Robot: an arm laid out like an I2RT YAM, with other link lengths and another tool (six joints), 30 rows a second.
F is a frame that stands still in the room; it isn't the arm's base.
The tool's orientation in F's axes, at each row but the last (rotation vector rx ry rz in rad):
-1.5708 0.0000 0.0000
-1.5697 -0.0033 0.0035
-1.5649 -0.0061 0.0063
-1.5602 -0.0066 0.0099
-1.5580 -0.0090 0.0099
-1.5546 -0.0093 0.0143
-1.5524 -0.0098 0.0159
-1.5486 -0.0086 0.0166
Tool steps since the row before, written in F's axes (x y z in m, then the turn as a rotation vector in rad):
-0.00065 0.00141 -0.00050 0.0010 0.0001 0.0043
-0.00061 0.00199 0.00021 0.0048 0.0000 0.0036
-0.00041 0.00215 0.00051 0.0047 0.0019 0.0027
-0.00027 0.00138 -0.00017 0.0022 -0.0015 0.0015
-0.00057 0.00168 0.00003 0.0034 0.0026 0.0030
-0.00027 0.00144 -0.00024 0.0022 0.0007 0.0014
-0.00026 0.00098 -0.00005 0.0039 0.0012 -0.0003
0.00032 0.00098 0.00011 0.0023 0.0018 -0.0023
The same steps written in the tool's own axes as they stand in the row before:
-0.00065 0.00050 0.00141 0.0010 -0.0043 0.0001
-0.00060 -0.00021 0.00199 0.0048 -0.0036 0.0000
-0.00039 -0.00050 0.00216 0.0047 -0.0027 0.0019
-0.00026 0.00019 0.00138 0.0022 -0.0015 -0.0015
-0.00055 -0.00001 0.00169 0.0034 -0.0030 0.0026
-0.00025 0.00026 0.00144 0.0022 -0.0014 0.0007
-0.00024 0.00007 0.00098 0.0039 0.0003 0.0011
0.00034 -0.00009 0.00098 0.0023 0.0023 0.0017

